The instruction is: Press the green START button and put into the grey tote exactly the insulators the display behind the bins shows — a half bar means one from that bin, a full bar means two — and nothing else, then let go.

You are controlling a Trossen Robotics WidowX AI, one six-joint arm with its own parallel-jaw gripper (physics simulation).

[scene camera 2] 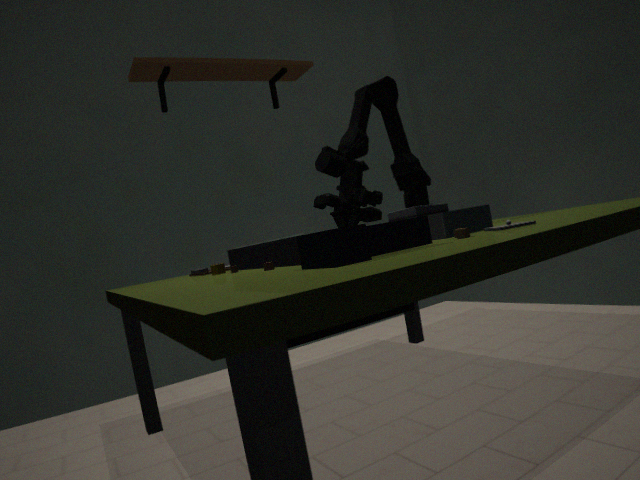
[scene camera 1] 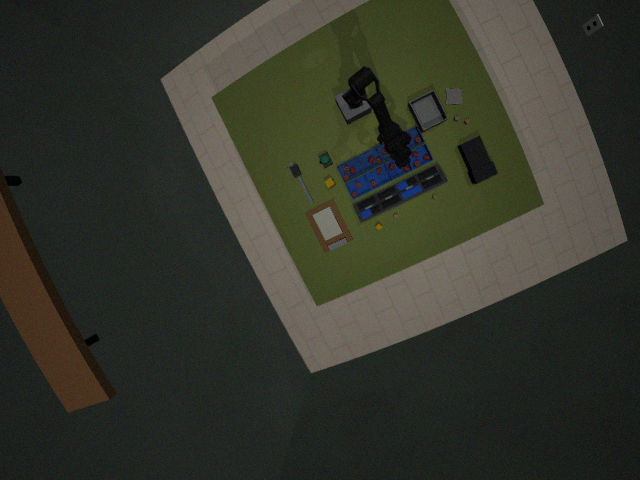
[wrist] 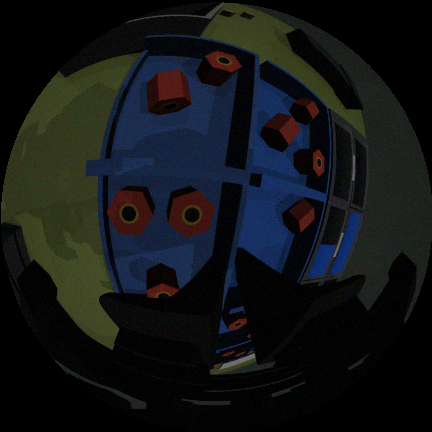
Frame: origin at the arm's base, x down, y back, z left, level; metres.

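Seen in the pictures: gripper, fingertip midpoint: point(scene camera 1: 394, 156) point(wrist: 229, 253); arm's base, link origin: point(scene camera 2: 418, 207) point(scene camera 1: 354, 101).
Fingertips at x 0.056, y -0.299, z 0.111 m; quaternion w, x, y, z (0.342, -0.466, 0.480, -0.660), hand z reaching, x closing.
Observation:
Offsets run from my fingertips to a thing's top centre. Level surfaces: height alone.
The blue bins point(scene camera 1: 366, 177) point(wrist: 181, 153) hold several red hexagonal insulators. My gripper point(wrist: 229, 253) point(scene camera 1: 400, 159) is low inside the bins, over the dark divider wall point(wrist: 239, 112), and its fingers are nearly together with no insulator between them. One insulator @[dx -0.003, dy +0.039, dz -0.040 m] point(wrist: 162, 280) lies just left of the left finger, and two more @[dx -0.003, dy +0.065, dz +0.015 m] point(wrist: 128, 212) @[dx -0.003, dy +0.032, dz +0.021 m] point(wrist: 191, 213) stand upright farther on. The display point(scene camera 1: 399, 192) point(wrist: 342, 225) behind the bins shows blue bars. The grey tote @[dx -0.027, dy +0.161, dz +0.209 m] point(scene camera 1: 428, 110) stands beside the bins. The green START button @[dx -0.014, dy +0.089, dz -0.328 m] point(scene camera 1: 325, 159) is at the bins' other end. In scene camera 2 the fingers are hidden behind the dark display.
A black box @[dx -0.029, dy -0.125, dz +0.374 m] point(scene camera 1: 477, 159) lies beyond the tote. A wooden-framed tray @[dx +0.009, dy -0.238, dz -0.412 m] point(scene camera 1: 328, 225), a yellow cube @[dx -0.012, dy -0.029, dz -0.339 m] point(scene camera 1: 330, 182) and a long tool @[dx +0.008, dy +0.012, dz -0.494 m] point(scene camera 1: 300, 178) lie near the button. A small grey plate @[dx +0.011, dy +0.201, dz +0.361 m] point(scene camera 1: 453, 96) and a few small loose pieces lie on the green table @[dx +0.027 m] point(scene camera 1: 270, 119).

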